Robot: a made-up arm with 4 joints.
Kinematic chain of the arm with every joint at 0, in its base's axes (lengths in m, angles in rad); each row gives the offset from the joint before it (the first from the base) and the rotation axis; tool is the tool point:
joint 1: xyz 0 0 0.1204 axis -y
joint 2: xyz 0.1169 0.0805 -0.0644 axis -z
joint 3: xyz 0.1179 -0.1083 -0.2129 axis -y
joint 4: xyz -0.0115 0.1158 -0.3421 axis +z
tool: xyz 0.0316 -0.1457 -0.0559
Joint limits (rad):
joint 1: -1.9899..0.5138
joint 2: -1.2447..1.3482
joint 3: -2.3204..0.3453
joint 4: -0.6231..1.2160
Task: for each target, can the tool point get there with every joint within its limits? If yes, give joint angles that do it. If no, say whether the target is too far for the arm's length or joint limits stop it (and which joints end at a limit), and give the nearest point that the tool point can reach.
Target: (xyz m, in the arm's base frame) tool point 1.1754 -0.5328 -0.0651
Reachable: no: too far | nearest point 0.6647 -0.1484 -0.2000 | short by 0.653 m
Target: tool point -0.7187 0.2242 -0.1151
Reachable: yes | joints -1.7718 -0.6937 0.1222 0.9313
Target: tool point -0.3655 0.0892 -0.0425
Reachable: yes | joints -0.6536 0.5015 -1.3093 -0.3357
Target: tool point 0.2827 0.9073 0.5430
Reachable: no: too far | nearest point -0.1060 0.3098 0.2418 | short by 0.774 m
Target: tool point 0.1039 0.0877 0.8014
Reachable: no: joint limits stop it (at a limit: joint 1) | nearest point -0.1317 0.0834 0.3927 | short by 0.472 m
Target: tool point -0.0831 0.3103 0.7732
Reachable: no: joint limits stop it (at a limit: joint 1) | nearest point -0.2109 0.1808 0.4111 | short by 0.405 m
